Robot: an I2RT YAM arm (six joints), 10 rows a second.
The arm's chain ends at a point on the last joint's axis. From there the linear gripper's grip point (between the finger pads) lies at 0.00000 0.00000 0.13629 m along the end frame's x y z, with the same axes.
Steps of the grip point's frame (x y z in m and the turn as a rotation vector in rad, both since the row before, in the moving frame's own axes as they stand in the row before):
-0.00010 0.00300 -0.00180 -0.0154 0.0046 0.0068
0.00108 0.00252 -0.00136 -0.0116 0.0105 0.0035
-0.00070 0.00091 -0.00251 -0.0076 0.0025 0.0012
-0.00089 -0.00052 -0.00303 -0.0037 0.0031 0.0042
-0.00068 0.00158 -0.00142 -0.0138 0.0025 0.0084
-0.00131 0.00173 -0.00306 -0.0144 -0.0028 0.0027
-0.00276 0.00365 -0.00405 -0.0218 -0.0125 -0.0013
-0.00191 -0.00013 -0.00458 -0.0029 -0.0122 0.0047
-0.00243 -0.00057 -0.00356 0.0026 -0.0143 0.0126
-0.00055 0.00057 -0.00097 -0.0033 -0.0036 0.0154
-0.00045 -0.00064 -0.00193 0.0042 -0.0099 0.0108
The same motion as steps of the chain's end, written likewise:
-0.00072 0.00090 -0.00178 -0.0154 0.0046 0.0068
-0.00035 0.00094 -0.00134 -0.0116 0.0105 0.0035
-0.00104 -0.00013 -0.00251 -0.0076 0.0025 0.0012
-0.00131 -0.00103 -0.00303 -0.0037 0.0031 0.0042
-0.00101 -0.00030 -0.00141 -0.0138 0.0025 0.0084
-0.00093 -0.00023 -0.00305 -0.0144 -0.0028 0.0027
-0.00106 0.00068 -0.00401 -0.0218 -0.0125 -0.0013
-0.00025 -0.00052 -0.00457 -0.0029 -0.0122 0.0047
-0.00048 -0.00020 -0.00355 0.0026 -0.0143 0.0126
-0.00006 0.00012 -0.00097 -0.0033 -0.0036 0.0154
0.00090 -0.00006 -0.00192 0.0042 -0.0099 0.0108

